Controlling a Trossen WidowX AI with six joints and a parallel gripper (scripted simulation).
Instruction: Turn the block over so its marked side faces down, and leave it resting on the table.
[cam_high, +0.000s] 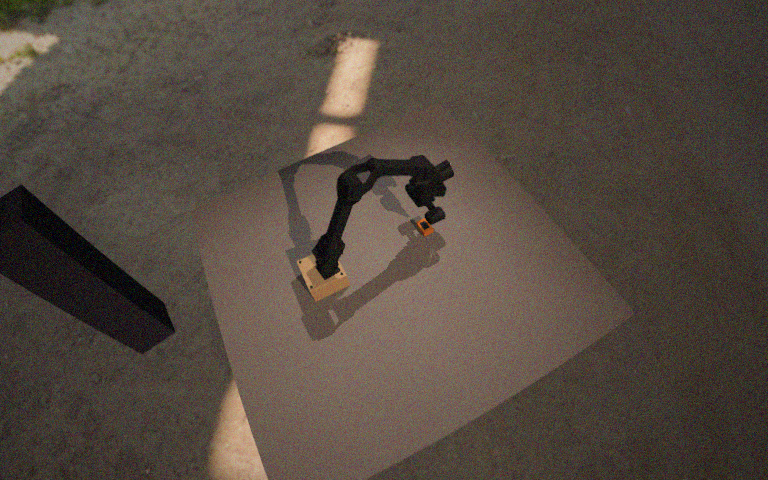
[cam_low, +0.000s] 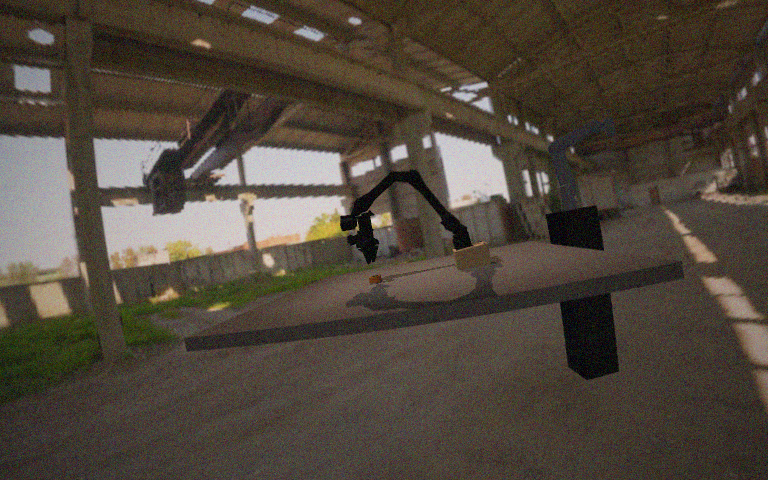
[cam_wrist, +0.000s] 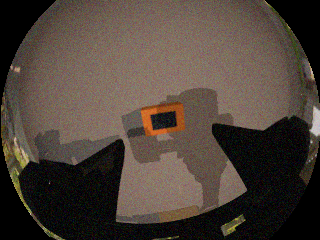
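My gripper tip is now 60 mm above the orange block.
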